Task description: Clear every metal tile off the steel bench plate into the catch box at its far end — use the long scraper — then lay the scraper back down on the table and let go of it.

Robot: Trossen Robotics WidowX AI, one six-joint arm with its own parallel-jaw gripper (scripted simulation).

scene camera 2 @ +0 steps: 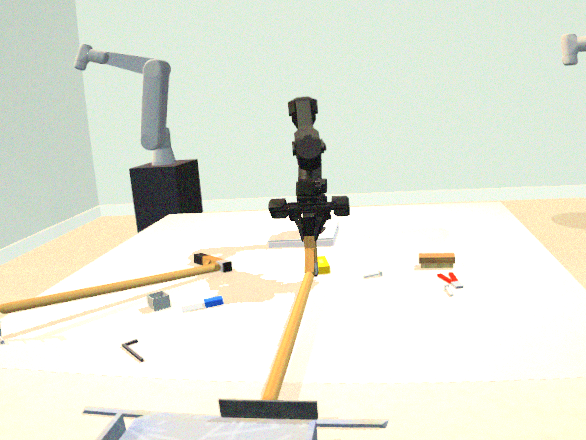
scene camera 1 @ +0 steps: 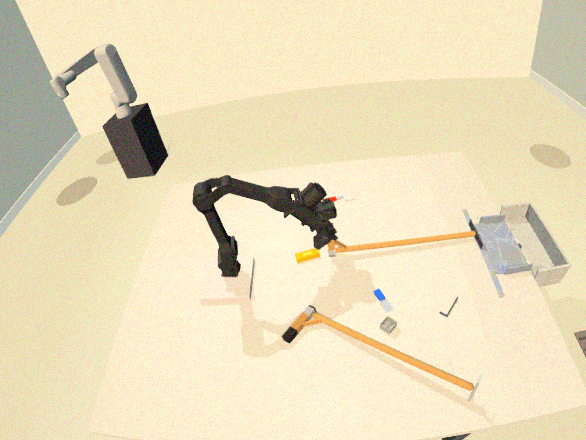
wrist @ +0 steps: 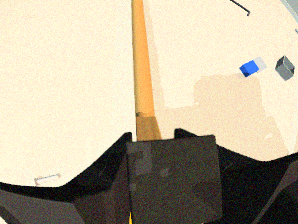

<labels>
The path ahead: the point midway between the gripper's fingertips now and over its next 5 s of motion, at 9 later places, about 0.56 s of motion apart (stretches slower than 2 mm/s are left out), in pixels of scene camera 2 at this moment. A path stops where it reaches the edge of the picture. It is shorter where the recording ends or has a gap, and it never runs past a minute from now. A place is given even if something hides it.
My gripper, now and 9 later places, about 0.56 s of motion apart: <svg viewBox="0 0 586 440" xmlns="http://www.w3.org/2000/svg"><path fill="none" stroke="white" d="M308 240L309 239L306 239L298 240L292 241L289 244L287 247L284 250L282 254L280 257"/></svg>
</labels>
